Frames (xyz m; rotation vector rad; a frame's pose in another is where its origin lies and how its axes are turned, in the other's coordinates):
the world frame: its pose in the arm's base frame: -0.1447 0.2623 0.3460 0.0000 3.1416 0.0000
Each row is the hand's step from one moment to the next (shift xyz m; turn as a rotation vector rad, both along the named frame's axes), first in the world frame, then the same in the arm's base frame.
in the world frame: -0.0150 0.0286 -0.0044 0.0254 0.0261 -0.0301
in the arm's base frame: 0.0150 0.0286 0.0044 -0.0254 0.0261 0.0301
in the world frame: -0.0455 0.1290 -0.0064 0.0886 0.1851 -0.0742
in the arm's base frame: 0.0455 0.1290 0.0064 -0.0886 0.1851 0.0742
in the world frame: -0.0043 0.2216 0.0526 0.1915 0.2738 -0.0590
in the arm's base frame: 0.0043 0.2216 -0.0526 -0.1915 0.2738 0.0590
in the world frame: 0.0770 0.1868 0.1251 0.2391 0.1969 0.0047
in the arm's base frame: -0.0770 0.1868 -0.1251 -0.2391 0.1969 -0.0047
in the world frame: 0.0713 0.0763 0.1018 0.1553 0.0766 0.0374
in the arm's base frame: -0.0713 0.0763 -0.1018 -0.1553 0.0766 -0.0374
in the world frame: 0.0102 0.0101 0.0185 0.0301 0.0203 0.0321
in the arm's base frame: -0.0102 0.0101 -0.0185 -0.0301 0.0203 -0.0321
